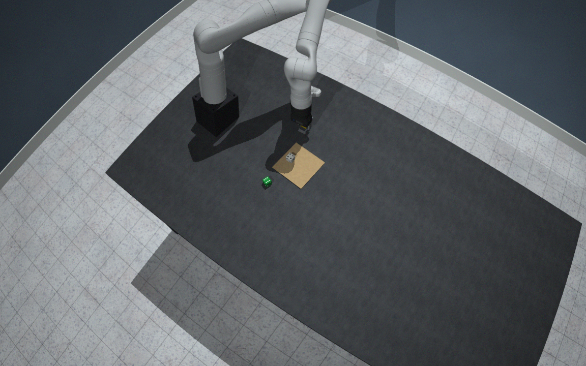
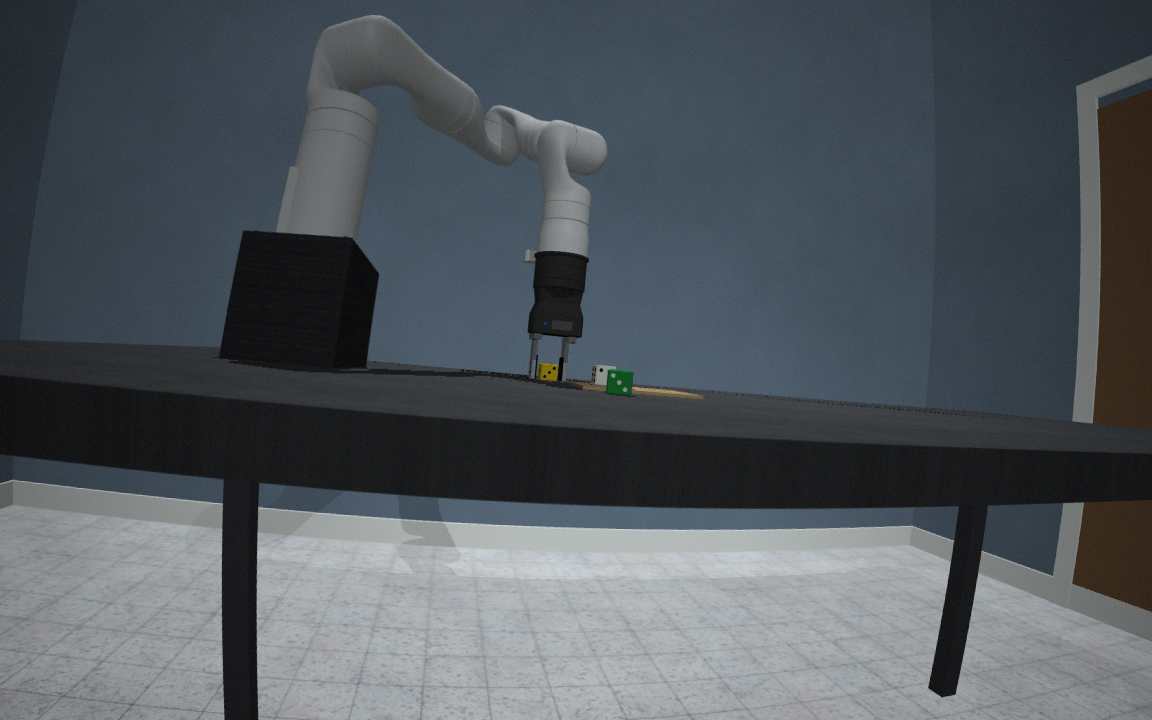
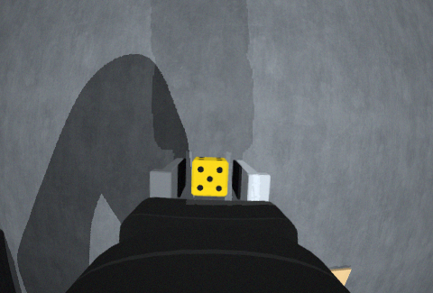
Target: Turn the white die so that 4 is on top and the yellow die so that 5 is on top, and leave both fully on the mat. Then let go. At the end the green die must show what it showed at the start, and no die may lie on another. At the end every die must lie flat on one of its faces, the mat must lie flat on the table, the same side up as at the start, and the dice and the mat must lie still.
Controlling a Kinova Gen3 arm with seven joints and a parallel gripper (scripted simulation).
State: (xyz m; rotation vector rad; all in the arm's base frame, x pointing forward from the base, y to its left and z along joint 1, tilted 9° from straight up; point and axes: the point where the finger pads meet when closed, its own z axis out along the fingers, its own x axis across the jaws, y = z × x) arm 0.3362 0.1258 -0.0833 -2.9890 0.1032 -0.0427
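The yellow die is 10 mm below my hand. Round my hand: green die: 290 mm to the right, 10 mm below; white die: 170 mm to the right, 30 mm ahead; tan mat: 170 mm to the right, 60 mm ahead, 20 mm below.
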